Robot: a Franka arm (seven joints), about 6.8 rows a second.
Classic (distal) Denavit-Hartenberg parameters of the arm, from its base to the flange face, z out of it. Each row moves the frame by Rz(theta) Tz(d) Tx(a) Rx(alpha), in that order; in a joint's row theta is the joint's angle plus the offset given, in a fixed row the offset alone. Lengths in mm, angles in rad.
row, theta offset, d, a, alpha
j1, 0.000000, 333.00, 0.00, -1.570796
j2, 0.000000, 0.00, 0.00, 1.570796
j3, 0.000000, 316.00, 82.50, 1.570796
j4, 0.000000, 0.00, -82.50, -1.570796
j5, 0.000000, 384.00, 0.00, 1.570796
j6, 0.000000, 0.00, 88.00, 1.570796
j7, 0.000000, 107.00, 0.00, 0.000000
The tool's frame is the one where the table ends.
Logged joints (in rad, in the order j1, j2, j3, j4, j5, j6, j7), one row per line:
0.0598 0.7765 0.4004 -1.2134 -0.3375 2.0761 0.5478
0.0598 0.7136 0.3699 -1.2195 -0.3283 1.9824 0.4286
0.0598 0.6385 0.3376 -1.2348 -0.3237 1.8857 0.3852
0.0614 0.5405 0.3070 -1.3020 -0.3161 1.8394 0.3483
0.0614 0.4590 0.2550 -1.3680 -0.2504 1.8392 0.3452
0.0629 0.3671 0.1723 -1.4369 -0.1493 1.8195 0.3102
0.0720 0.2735 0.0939 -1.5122 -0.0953 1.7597 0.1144
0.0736 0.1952 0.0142 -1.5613 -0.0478 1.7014 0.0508
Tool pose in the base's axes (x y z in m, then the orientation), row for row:
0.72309 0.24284 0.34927 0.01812 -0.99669 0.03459 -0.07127
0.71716 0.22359 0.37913 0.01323 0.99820 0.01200 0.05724
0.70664 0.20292 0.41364 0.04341 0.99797 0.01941 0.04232
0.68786 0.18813 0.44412 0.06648 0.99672 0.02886 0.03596
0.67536 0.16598 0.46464 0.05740 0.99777 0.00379 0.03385
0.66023 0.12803 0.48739 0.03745 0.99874 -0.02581 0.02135
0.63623 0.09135 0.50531 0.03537 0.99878 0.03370 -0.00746
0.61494 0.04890 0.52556 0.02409 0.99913 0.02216 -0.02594
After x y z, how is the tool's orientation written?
As a quaternion, w x y z.
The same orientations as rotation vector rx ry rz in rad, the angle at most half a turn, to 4 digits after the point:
-3.0956 0.1074 -0.2214
3.1098 0.0374 0.1783
3.0514 0.0593 0.1294
3.0053 0.0870 0.1084
3.0250 0.0115 0.1026
3.0650 -0.0792 0.0655
3.0690 0.1036 -0.0229
3.0916 0.0686 -0.0803

